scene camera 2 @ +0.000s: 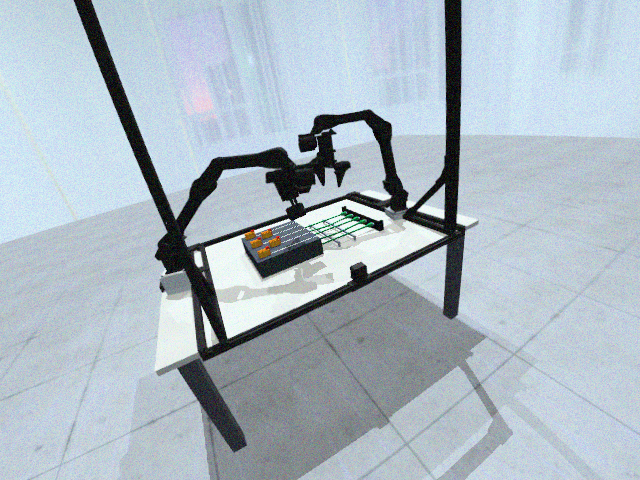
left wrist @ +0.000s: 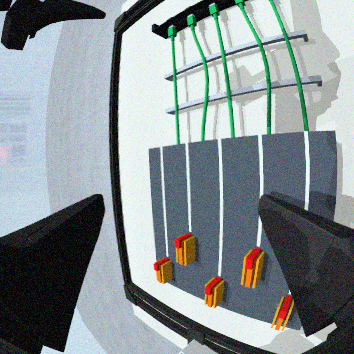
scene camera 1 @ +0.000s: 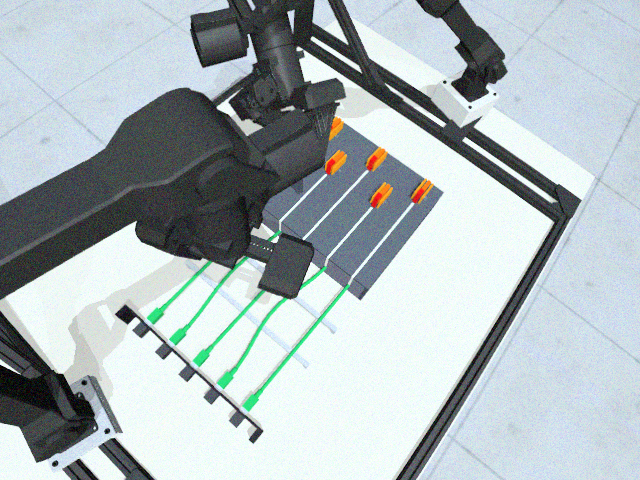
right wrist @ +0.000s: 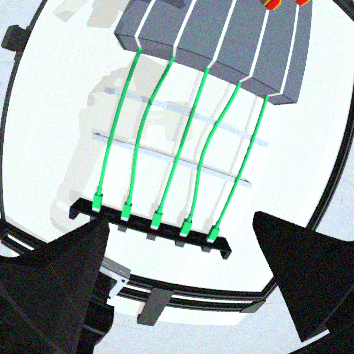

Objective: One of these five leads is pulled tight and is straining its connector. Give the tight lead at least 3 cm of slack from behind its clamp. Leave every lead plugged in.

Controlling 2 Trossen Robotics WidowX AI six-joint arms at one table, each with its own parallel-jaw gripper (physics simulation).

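Where they show: left gripper, between the fingertips: (scene camera 2: 292,204) (left wrist: 184,203); right gripper, between the fingertips: (scene camera 2: 331,186) (scene camera 1: 232,268) (right wrist: 182,222); left arm's base, origin of its link: (scene camera 2: 176,268) (scene camera 1: 469,88); right arm's base, origin of its link: (scene camera 2: 398,208) (scene camera 1: 70,422) (right wrist: 98,280).
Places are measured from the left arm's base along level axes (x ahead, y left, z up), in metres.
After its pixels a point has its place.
Five green leads run from a black connector bar (scene camera 1: 126,312) {x 0.817, y 0.054, z -0.036 m} (right wrist: 75,206) {x 0.810, y 0.051, z -0.041 m} to a dark grey block (scene camera 1: 356,242) {x 0.437, y 0.160, z -0.011 m} (left wrist: 205,200) {x 0.428, y 0.107, z -0.010 m}, where white lines continue to orange clamps with red tops. The middle lead (left wrist: 230,110) {x 0.554, y 0.119, z -0.050 m} (right wrist: 183,140) {x 0.622, y 0.141, z -0.050 m} looks straight; the leads beside it bow sideways; the outer two look nearly straight. The middle lead's clamp (scene camera 1: 376,159) {x 0.317, y 0.054, z 0.019 m} (left wrist: 214,292) {x 0.318, y 0.041, z 0.013 m} stands near the block's far edge. All five plugs sit at the bar. My left gripper (scene camera 2: 295,209) {x 0.478, y 0.044, z 0.123 m} (left wrist: 184,203) {x 0.478, y 0.044, z 0.123 m} is open and empty above the block. My right gripper (scene camera 2: 331,184) {x 0.654, y 0.143, z 0.132 m} (right wrist: 182,222) {x 0.654, y 0.143, z 0.132 m} is open and empty above the bar and leads.
Two pale rails cross beneath the leads, a front rail (right wrist: 172,160) {x 0.657, y 0.146, z -0.055 m} and another rail (right wrist: 187,112) {x 0.585, y 0.123, z -0.055 m}. A black frame (scene camera 1: 480,315) edges the white table (scene camera 1: 439,330) {x 0.384, y 0.362, z -0.076 m}. In scene camera 1, the arms overlap and hide part of the block, some leads and one clamp's lower part.
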